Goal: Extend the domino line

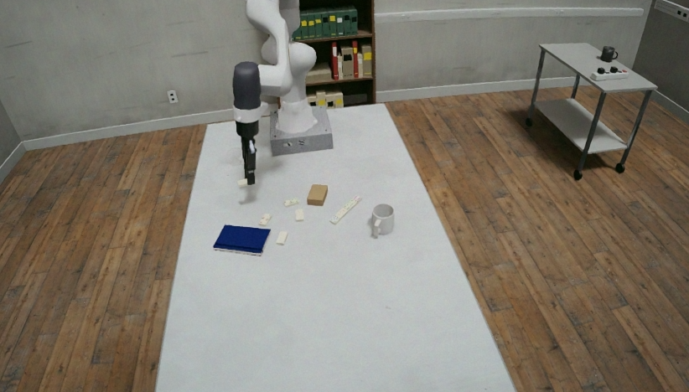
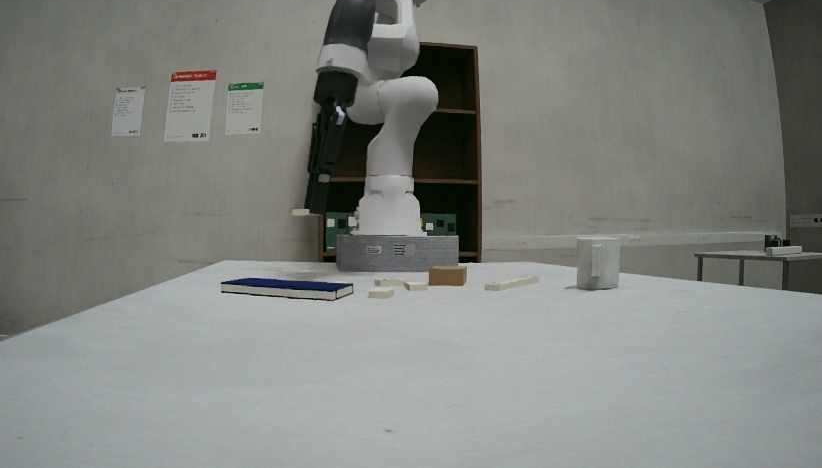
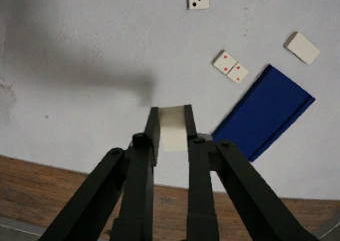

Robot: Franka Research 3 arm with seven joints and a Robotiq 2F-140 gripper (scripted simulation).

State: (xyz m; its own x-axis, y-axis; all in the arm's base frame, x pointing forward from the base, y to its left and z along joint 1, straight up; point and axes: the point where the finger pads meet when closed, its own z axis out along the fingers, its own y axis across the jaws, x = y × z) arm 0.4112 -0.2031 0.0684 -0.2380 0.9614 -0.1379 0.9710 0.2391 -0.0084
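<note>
Now: hand 30 mm above the domino and 20 mm to the left of it. Also, from my hand: blue book: 170 mm ahead, 140 mm below, 60 mm to the right; white mug: 420 mm to the left, 220 mm ahead, 120 mm below; brown block: 230 mm to the left, 140 mm below, 10 mm ahead.
</note>
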